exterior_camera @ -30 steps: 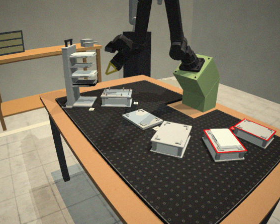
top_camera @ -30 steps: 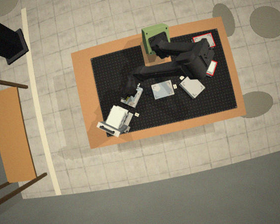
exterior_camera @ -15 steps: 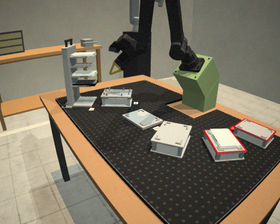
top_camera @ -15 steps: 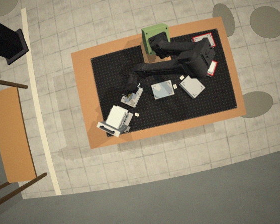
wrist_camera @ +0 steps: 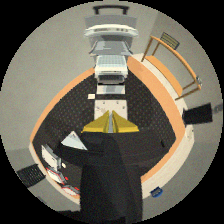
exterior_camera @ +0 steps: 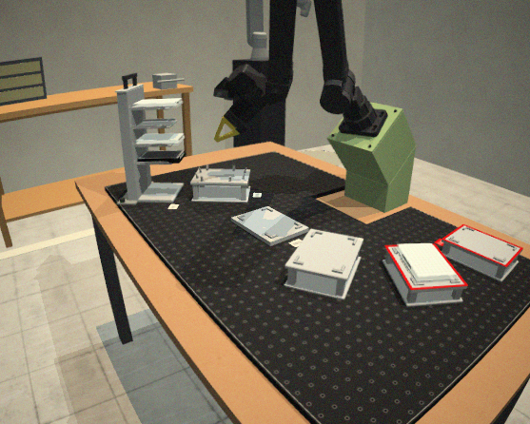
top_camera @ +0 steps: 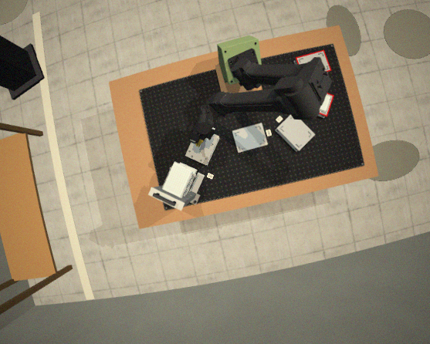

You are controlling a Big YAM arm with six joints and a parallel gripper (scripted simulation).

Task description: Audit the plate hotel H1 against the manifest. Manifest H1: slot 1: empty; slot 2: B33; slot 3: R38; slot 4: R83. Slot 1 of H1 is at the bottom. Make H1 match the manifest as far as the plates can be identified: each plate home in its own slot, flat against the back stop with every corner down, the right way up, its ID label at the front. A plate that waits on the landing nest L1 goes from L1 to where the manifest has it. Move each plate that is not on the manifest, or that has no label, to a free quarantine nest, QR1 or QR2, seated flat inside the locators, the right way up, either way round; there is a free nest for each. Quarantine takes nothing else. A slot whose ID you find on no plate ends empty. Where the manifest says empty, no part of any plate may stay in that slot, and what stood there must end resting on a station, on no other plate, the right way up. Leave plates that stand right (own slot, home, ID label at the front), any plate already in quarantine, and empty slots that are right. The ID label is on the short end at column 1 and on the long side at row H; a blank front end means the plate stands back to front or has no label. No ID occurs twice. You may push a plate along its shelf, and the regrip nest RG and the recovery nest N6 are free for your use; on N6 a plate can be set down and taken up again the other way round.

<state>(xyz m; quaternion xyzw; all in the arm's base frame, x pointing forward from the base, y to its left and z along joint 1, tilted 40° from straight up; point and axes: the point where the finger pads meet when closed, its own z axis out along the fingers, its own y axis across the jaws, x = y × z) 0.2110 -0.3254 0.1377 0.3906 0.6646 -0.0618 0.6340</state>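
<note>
Right now my hand is 110 mm short of the dark plate, 130 mm to the left of it and 60 mm above it. Round my hand: flat nest (60 mm ahead, 250 mm to the left, 170 mm below); then plate hotel H1 (160 mm ahead, 200 mm to the right, 10 mm below); then N6 tag (80 mm ahead, 350 mm to the left, 170 mm below).
</note>
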